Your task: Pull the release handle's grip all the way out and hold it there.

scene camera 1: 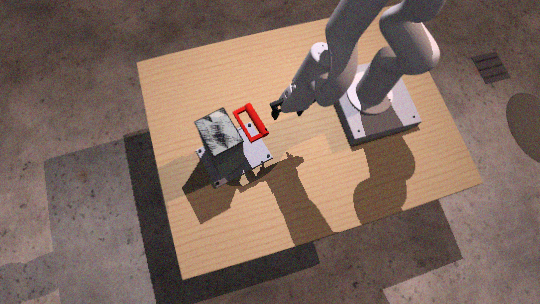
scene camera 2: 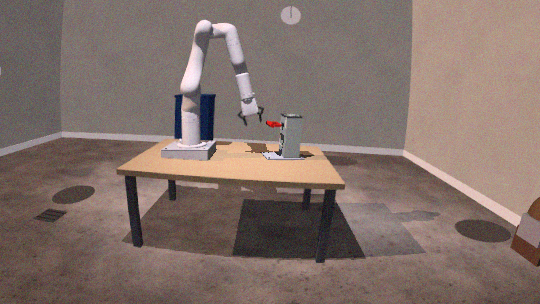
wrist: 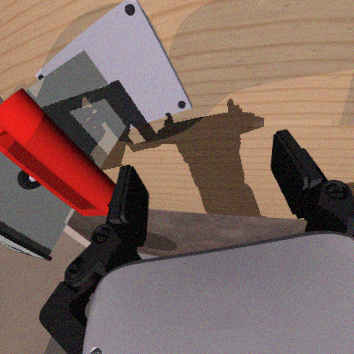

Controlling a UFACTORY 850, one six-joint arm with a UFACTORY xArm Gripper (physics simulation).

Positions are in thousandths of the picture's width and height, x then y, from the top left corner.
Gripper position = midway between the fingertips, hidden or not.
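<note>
Scene camera 1 shows the gripper (scene camera 1: 529,377); the wrist view also shows the gripper (wrist: 575,465).
</note>
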